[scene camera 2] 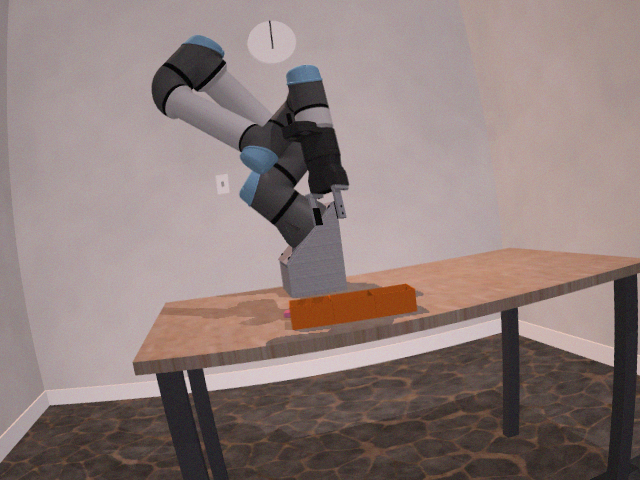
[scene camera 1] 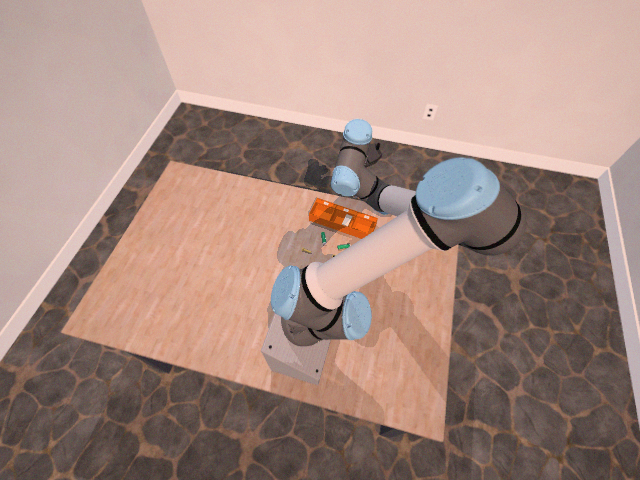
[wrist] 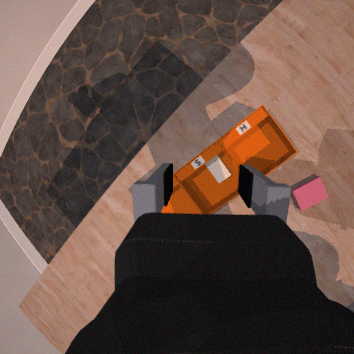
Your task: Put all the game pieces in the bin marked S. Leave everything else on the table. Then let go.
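Where they show: gripper, fingertip midpoint: (scene camera 2: 330,221) (wrist: 205,177); arm's base, link origin: (scene camera 2: 309,227).
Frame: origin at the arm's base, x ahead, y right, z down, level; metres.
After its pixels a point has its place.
A pale rectangular game piece (scene camera 1: 347,220) @(x 0.475, y 0.075, z 0.166 m) (wrist: 218,169) @(x 0.472, y 0.073, z 0.167 m) lies in the middle compartment marked S (wrist: 200,187) @(x 0.474, y 0.029, z 0.174 m) of the orange three-part bin (scene camera 1: 325,225) @(x 0.445, y -0.006, z 0.178 m) (scene camera 2: 354,308) @(x 0.513, y 0.066, z 0.155 m). Its face is too blurred to read. My gripper (scene camera 2: 328,209) @(x 0.482, y 0.084, z -0.018 m) (wrist: 205,177) @(x 0.482, y 0.084, z -0.018 m) is open and empty, well above the bin. In the wrist view its fingers stand on either side of the S compartment, and the gripper body hides much of the third compartment. Scene camera 1 does not show the fingertips. The bin's front wall hides its inside in scene camera 2.
The H compartment (wrist: 280,130) @(x 0.442, y 0.178, z 0.138 m) adjoins S. A pink block (scene camera 2: 286,313) @(x 0.341, y 0.168, z 0.172 m) (wrist: 311,193) @(x 0.330, y 0.145, z 0.171 m) stands on the table near the bin. Two green cylinders (scene camera 1: 323,238) @(x 0.379, y -0.003, z 0.168 m) (scene camera 1: 343,246) @(x 0.357, y 0.077, z 0.168 m) and a small yellow item (scene camera 1: 306,251) @(x 0.315, y -0.056, z 0.174 m) lie between the bin and the arm's base. The arm hides part of the table.
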